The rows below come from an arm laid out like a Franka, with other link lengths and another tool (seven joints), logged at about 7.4 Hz.
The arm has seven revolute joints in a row. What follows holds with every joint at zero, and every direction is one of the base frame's. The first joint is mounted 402.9 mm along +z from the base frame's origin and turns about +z. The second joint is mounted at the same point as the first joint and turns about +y. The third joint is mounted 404.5 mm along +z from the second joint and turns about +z. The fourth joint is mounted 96.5 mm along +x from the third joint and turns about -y. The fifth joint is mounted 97.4 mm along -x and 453.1 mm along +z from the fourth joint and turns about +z. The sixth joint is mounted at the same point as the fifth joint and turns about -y. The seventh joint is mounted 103.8 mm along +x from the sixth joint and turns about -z. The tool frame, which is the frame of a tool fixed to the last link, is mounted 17 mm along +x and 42 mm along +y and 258.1 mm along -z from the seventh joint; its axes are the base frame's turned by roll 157.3, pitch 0 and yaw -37.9 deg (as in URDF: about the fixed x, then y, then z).
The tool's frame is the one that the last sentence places.
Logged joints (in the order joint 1, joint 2, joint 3, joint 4, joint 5, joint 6, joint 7), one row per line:
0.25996, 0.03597, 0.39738, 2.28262, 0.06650, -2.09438, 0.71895
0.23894, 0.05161, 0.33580, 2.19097, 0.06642, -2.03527, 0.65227
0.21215, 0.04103, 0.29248, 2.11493, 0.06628, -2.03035, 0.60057
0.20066, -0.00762, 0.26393, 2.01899, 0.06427, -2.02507, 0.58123
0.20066, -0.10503, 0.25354, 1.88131, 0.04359, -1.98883, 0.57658
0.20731, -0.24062, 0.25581, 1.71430, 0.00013, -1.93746, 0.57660
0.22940, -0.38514, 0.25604, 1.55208, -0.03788, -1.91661, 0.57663
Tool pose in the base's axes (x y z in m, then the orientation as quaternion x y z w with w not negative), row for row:
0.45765, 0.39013, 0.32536, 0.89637, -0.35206, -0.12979, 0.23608
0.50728, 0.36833, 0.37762, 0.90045, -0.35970, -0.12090, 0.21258
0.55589, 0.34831, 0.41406, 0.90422, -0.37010, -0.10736, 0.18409
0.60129, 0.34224, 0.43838, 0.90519, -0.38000, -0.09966, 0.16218
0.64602, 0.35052, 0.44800, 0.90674, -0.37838, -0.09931, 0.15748
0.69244, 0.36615, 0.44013, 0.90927, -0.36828, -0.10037, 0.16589
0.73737, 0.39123, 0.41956, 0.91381, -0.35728, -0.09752, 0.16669
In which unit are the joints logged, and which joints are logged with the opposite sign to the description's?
The joints are logged in radians. Opposite sign: joint 2, joint 4, joint 6.
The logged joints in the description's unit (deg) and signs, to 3 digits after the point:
14.895, -2.061, 22.768, -130.784, 3.810, 119.999, 41.193
13.690, -2.957, 19.240, -125.533, 3.806, 116.612, 37.372
12.155, -2.351, 16.758, -121.177, 3.798, 116.330, 34.410
11.497, 0.437, 15.122, -115.680, 3.682, 116.028, 33.302
11.497, 6.018, 14.527, -107.791, 2.498, 113.952, 33.036
11.878, 13.787, 14.657, -98.222, 0.007, 111.008, 33.037
13.144, 22.067, 14.670, -88.928, -2.170, 109.814, 33.038

